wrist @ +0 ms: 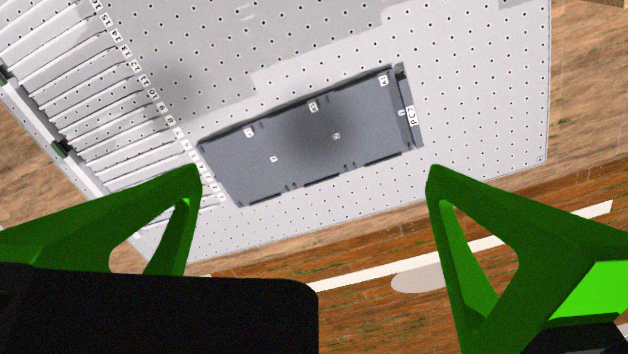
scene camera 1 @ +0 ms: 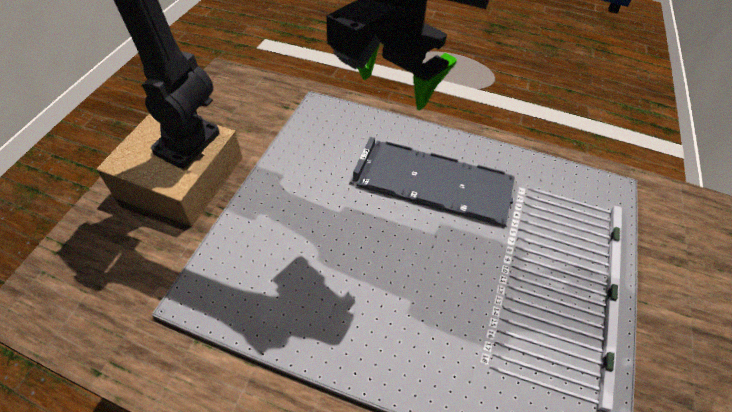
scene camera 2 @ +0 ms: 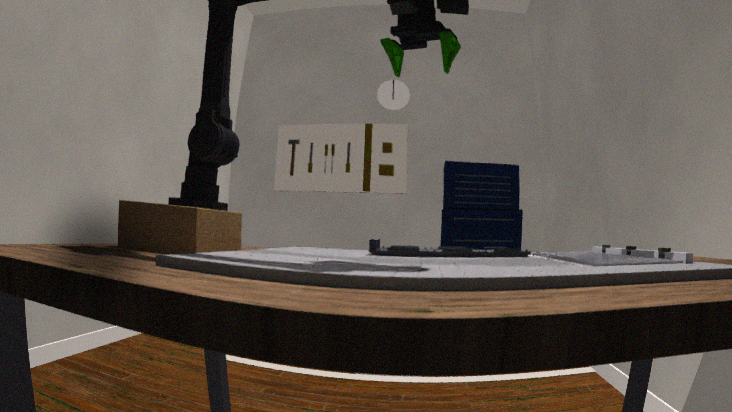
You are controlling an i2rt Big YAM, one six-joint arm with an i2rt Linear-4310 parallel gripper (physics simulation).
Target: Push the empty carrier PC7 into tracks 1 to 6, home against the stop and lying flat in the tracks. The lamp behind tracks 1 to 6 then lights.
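Where they show: gripper, fingertip midpoint: (wrist: 313,176) (scene camera 1: 393,92) (scene camera 2: 421,74); arm's base, link origin: (scene camera 1: 186,142) (scene camera 2: 198,208).
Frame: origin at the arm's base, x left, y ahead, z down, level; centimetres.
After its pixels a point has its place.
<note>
The dark grey carrier PC7 (scene camera 1: 435,179) @[x 20.7, y 47.1, z 6.2 cm] (scene camera 2: 450,252) @[x 13.9, y 47.2, z 6.3 cm] (wrist: 300,145) @[x 20.3, y 48.1, z 6.2 cm] lies flat on the pegboard. Its raised end with the PC7 label points away from the tracks. Its other end is close to number labels 1 to 6 (wrist: 201,166) @[x 20.8, y 65.1, z 7.2 cm], outside the rails (scene camera 1: 568,200) @[x 29.8, y 74.0, z 7.0 cm]. The stop bar (scene camera 1: 612,266) @[x 16.7, y 85.0, z 5.7 cm] (wrist: 30,116) @[x 4.7, y 87.4, z 5.7 cm] is at the far end of the rails. The lamp behind tracks 1 to 6 (scene camera 1: 616,233) @[x 24.3, y 84.3, z 5.1 cm] (scene camera 2: 605,249) @[x 23.7, y 84.1, z 6.3 cm] looks dark green and unlit; the left finger hides it in the wrist view. My gripper (scene camera 1: 392,93) @[x 4.8, y 42.6, z -25.4 cm] (scene camera 2: 422,74) @[x 4.8, y 42.6, z -25.4 cm] (wrist: 313,176) @[x 4.8, y 42.6, z -25.4 cm] is open and empty, high above the board.
The pegboard (scene camera 1: 399,342) @[x -14.4, y 55.5, z 7.2 cm] (scene camera 2: 358,281) @[x -27.5, y 41.3, z 7.8 cm] lies on the wooden table (scene camera 1: 681,286) @[x 21.1, y 99.6, z 8.5 cm]. Tracks 7 to 18 run beside tracks 1 to 6, with two more dark lamps (scene camera 1: 613,292) @[x 10.7, y 85.9, z 5.0 cm] (scene camera 1: 609,361) @[x -2.6, y 87.7, z 5.0 cm]. The arm's base stands on a wooden block (scene camera 1: 215,179) @[x -2.0, y 7.7, z 5.2 cm] (scene camera 2: 158,227) @[x -13.3, y 0.3, z 4.2 cm] at the left.
</note>
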